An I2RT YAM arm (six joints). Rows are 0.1 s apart.
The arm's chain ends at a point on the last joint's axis. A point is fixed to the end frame.
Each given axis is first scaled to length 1.
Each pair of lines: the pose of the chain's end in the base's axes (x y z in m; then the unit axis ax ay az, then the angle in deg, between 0 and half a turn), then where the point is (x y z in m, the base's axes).
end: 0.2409 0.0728 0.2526 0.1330 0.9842 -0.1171 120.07
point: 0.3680 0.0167 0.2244
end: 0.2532 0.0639 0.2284 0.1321 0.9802 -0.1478 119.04
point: 0.3793 0.0035 0.2050
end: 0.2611 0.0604 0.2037 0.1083 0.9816 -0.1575 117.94
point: 0.3892 0.0029 0.1838
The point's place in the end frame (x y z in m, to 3 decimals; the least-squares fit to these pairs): -0.041 -0.014 0.135
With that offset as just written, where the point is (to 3 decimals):
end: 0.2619 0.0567 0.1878 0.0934 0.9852 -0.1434 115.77
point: 0.393 0.004 0.172
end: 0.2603 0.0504 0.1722 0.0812 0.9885 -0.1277 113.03
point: 0.394 0.003 0.162
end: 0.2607 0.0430 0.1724 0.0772 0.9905 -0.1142 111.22
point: 0.395 -0.001 0.165
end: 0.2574 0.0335 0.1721 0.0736 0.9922 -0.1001 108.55
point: 0.393 -0.007 0.171
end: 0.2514 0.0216 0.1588 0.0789 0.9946 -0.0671 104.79
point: 0.388 -0.015 0.165
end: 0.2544 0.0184 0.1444 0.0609 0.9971 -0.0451 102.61
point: 0.392 -0.012 0.155
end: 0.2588 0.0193 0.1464 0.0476 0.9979 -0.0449 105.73
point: 0.398 -0.009 0.150
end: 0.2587 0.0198 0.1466 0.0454 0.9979 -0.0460 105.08
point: 0.398 -0.008 0.152
